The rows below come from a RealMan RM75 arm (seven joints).
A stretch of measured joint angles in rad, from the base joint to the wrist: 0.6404 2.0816 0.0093 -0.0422 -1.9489 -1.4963 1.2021; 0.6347 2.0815 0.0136 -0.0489 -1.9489 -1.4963 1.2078; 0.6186 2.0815 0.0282 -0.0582 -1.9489 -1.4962 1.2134; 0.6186 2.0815 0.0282 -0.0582 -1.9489 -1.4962 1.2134; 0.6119 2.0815 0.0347 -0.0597 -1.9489 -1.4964 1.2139; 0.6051 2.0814 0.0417 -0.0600 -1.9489 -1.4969 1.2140; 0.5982 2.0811 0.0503 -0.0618 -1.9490 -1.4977 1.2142; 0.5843 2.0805 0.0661 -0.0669 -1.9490 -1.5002 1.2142; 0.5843 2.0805 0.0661 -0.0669 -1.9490 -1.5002 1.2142; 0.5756 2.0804 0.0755 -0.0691 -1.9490 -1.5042 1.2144; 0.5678 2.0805 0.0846 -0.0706 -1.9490 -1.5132 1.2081; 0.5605 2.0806 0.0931 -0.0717 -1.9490 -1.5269 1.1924; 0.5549 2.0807 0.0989 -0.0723 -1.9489 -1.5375 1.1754; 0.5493 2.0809 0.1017 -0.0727 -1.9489 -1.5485 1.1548; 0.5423 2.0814 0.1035 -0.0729 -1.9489 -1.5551 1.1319; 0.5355 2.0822 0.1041 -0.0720 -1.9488 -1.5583 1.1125; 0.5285 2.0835 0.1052 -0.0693 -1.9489 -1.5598 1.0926; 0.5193 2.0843 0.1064 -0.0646 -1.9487 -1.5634 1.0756; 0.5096 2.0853 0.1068 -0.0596 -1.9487 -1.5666 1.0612
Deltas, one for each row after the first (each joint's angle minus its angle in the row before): -0.0057 -0.0001 0.0043 -0.0067 0.0000 0.0000 0.0057; -0.0161 0.0000 0.0146 -0.0093 0.0000 0.0001 0.0056; 0.0000 0.0000 0.0000 0.0000 0.0000 0.0000 0.0000; -0.0067 0.0000 0.0065 -0.0015 0.0000 -0.0002 0.0005; -0.0068 -0.0001 0.0070 -0.0003 0.0000 -0.0005 0.0001; -0.0069 -0.0003 0.0086 -0.0018 -0.0001 -0.0008 0.0002; -0.0139 -0.0006 0.0158 -0.0051 0.0000 -0.0025 0.0000; 0.0000 0.0000 0.0000 0.0000 0.0000 0.0000 0.0000; -0.0087 -0.0001 0.0094 -0.0022 0.0000 -0.0040 0.0002; -0.0078 0.0001 0.0091 -0.0015 0.0000 -0.0090 -0.0063; -0.0073 0.0001 0.0085 -0.0011 0.0000 -0.0137 -0.0157; -0.0056 0.0001 0.0058 -0.0006 0.0001 -0.0106 -0.0170; -0.0056 0.0002 0.0028 -0.0004 0.0000 -0.0110 -0.0206; -0.0070 0.0005 0.0018 -0.0002 0.0000 -0.0066 -0.0229; -0.0068 0.0008 0.0006 0.0009 0.0001 -0.0032 -0.0194; -0.0070 0.0013 0.0011 0.0027 -0.0001 -0.0015 -0.0199; -0.0092 0.0008 0.0012 0.0047 0.0002 -0.0036 -0.0170; -0.0097 0.0010 0.0004 0.0050 0.0000 -0.0032 -0.0144
